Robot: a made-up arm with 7 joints. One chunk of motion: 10 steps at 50 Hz.
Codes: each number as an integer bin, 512 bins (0 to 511) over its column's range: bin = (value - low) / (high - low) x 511, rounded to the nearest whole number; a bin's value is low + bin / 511 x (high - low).
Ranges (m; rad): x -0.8..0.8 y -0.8..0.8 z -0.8..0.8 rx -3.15..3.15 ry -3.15..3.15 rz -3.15..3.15
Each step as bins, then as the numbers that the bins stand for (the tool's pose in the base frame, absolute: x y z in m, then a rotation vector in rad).
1 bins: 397 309 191 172 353 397
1 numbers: 0.4431 0.1675 -0.2020 -1.0295 1.2021 1.7445
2 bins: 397 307 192 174 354 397
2 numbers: 0.4431 0.1613 -0.1988 -1.0048 1.2144 1.7445
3 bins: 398 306 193 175 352 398
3 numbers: 0.4462 0.1581 -0.1957 -0.9925 1.1897 1.7568
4 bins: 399 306 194 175 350 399
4 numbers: 0.4493 0.1581 -0.1926 -0.9925 1.1651 1.7692
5 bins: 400 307 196 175 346 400
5 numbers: 0.4524 0.1613 -0.1863 -0.9925 1.1158 1.7815
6 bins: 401 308 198 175 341 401
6 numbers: 0.4556 0.1644 -0.1800 -0.9925 1.0541 1.7938
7 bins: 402 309 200 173 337 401
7 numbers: 0.4587 0.1675 -0.1738 -1.0171 1.0048 1.7938
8 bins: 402 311 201 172 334 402
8 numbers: 0.4587 0.1738 -0.1706 -1.0295 0.9678 1.8062
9 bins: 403 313 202 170 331 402
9 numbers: 0.4618 0.1800 -0.1675 -1.0541 0.9308 1.8062
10 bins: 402 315 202 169 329 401
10 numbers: 0.4587 0.1863 -0.1675 -1.0664 0.9062 1.7938
